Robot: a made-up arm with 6 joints.
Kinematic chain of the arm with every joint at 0, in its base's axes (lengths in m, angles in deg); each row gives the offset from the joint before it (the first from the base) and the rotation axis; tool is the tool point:
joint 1: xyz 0 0 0.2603 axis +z
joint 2: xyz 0 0 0 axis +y
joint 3: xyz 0 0 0.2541 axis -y
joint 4: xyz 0 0 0 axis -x
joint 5: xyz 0.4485 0 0 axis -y
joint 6: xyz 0 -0.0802 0 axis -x
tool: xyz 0 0 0
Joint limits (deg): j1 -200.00..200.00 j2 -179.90..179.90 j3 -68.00..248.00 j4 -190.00..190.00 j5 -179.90..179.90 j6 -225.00..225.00
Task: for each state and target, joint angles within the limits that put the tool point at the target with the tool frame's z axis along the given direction. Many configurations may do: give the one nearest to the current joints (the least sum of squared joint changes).
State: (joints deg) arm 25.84 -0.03 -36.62 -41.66 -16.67 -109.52
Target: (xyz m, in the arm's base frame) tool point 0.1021 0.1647 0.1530 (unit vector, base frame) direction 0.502 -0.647 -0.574
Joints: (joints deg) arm 71.99 -28.89 -67.26 -54.85 1.98 -82.51
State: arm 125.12 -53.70 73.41 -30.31 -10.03 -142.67
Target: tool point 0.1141 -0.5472 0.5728 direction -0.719 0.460 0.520
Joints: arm 97.42 -95.39 45.38 -58.01 -5.78 -163.14
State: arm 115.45 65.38 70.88 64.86 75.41 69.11
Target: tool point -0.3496 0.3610 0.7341 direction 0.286 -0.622 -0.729
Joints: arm 137.71 28.92 53.18 66.62 84.46 28.60
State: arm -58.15 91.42 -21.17 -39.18 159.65 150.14
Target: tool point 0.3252 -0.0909 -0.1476 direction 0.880 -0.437 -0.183
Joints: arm -6.45 81.62 9.61 -47.88 150.14 157.37
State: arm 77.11 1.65 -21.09 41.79 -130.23 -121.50
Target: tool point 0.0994 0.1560 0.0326 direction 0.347 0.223 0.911
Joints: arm 80.47 29.99 -58.93 25.79 -98.30 -156.24
